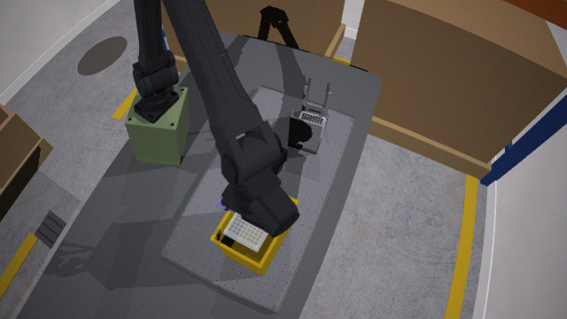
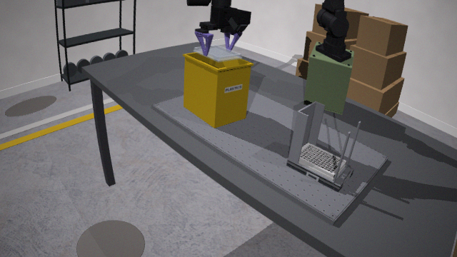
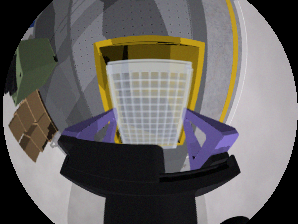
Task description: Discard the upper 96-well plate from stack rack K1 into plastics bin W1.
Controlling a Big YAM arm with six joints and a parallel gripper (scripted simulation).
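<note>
Right now the yellow plastics bin W1 is 110 mm below my hand.
</note>
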